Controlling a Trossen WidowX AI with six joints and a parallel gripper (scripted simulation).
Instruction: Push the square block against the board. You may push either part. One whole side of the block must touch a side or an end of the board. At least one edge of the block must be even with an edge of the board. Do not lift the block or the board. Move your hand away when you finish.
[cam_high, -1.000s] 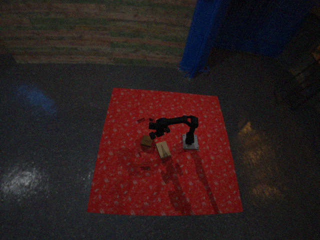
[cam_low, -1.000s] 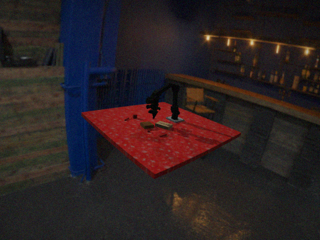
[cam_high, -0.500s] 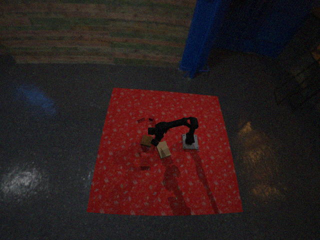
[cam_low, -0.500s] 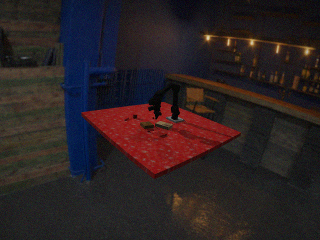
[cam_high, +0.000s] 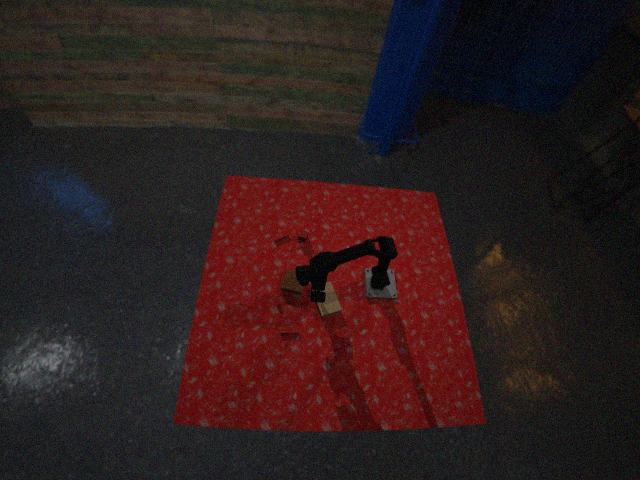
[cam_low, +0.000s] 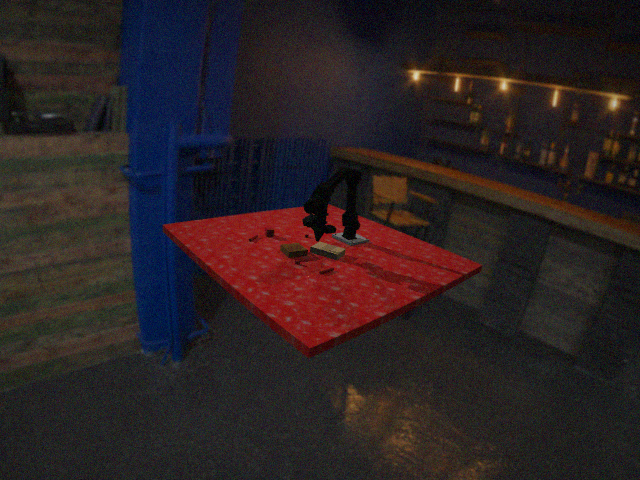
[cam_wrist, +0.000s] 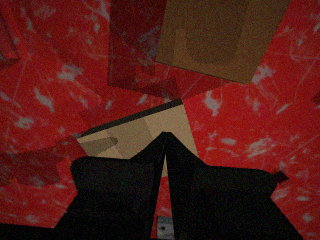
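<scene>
Right now the tan board is 5 cm below my gripper tip, 5 cm behind it and 2 cm to the left of it. Also, from my gripper tip: brown square block: 11 cm ahead, 5 cm below, 3 cm to the right.
</scene>
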